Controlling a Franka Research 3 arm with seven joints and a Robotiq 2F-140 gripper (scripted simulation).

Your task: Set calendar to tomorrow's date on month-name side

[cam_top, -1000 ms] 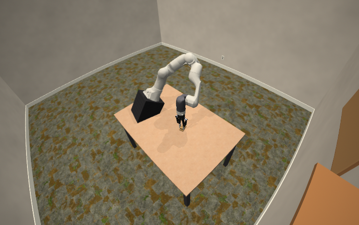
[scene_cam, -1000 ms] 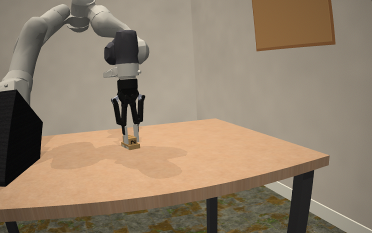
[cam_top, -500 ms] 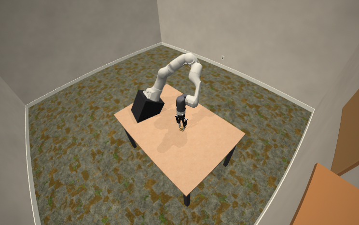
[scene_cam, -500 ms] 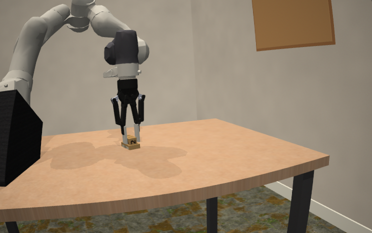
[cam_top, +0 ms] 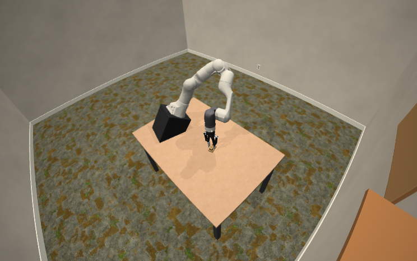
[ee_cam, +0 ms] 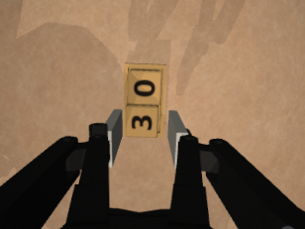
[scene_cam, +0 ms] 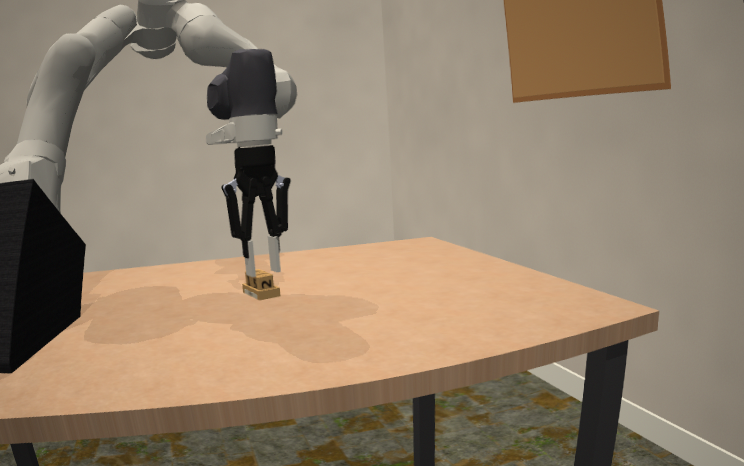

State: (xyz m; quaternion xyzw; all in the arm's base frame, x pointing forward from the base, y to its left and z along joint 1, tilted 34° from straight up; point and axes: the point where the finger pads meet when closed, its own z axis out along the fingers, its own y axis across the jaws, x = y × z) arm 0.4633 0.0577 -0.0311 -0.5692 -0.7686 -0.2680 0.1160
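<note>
My hand is 5 cm above the cube, 3 cm to the right of it and 1 cm past it. Also, from my hand: wooden calendar tray 7 cm below, 1 cm to the left, 1 cm behind.
</note>
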